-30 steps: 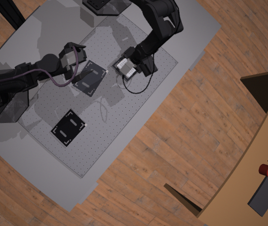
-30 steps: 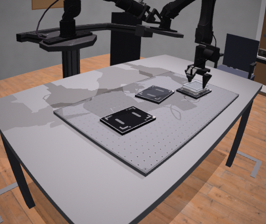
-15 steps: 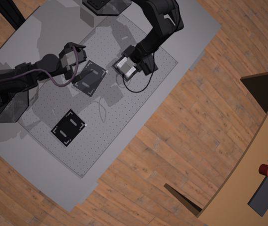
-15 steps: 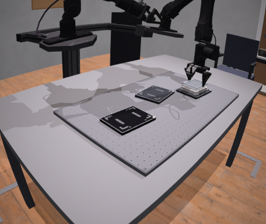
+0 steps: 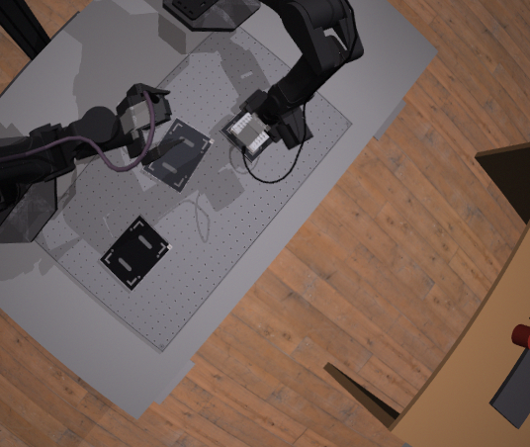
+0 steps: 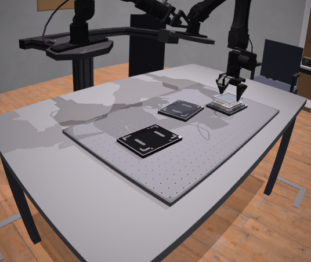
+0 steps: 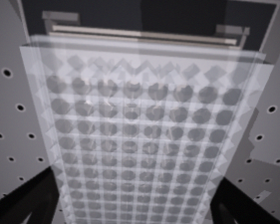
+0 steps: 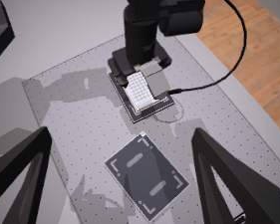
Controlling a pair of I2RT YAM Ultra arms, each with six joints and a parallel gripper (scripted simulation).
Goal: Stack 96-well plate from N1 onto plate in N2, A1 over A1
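Now: the A1 label 120 mm to the right of my left hand, 60 mm behind it and 40 mm below it. Also, from my left hand: clear 96-well plate: 10 mm below; black nest: 470 mm to the right, 40 mm below, 10 mm behind.
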